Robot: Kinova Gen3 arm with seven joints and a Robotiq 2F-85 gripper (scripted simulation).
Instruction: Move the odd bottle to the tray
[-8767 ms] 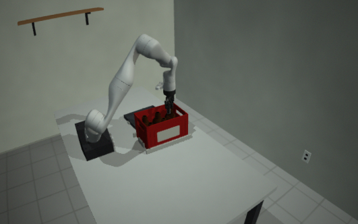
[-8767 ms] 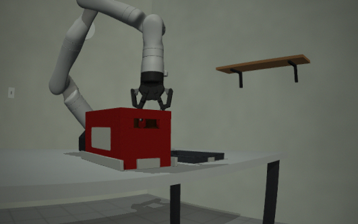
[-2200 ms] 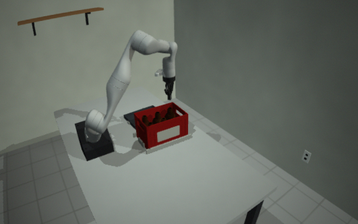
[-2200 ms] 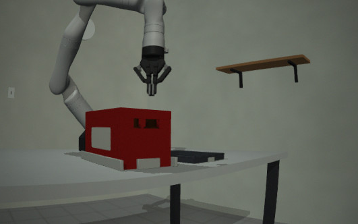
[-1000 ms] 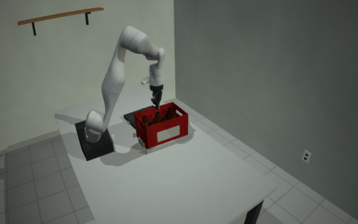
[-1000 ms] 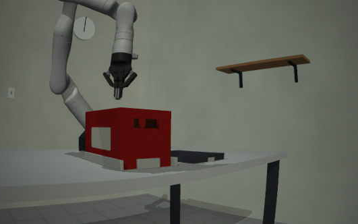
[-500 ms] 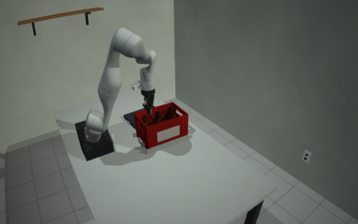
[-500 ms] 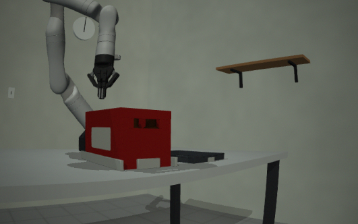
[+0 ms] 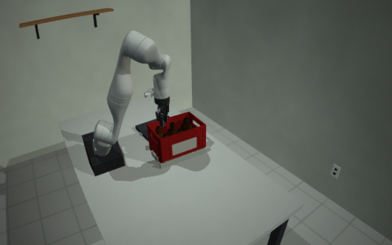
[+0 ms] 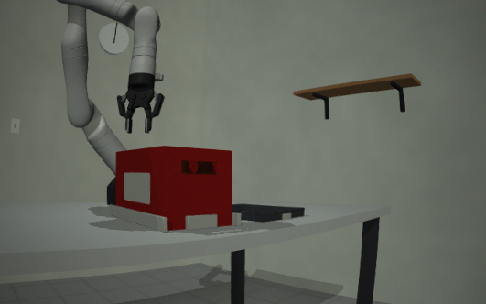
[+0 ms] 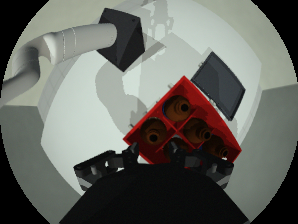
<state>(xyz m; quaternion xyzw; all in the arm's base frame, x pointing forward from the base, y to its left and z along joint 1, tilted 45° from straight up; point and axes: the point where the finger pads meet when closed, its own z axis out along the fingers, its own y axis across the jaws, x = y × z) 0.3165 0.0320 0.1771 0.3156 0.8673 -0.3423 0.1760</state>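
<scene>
Right now the red crate is 9 cm ahead of my hand, 5 cm to the left of it and 16 cm below it. From my hand the other things lie so: dark tray 8 cm ahead, 33 cm to the left, 23 cm below.
</scene>
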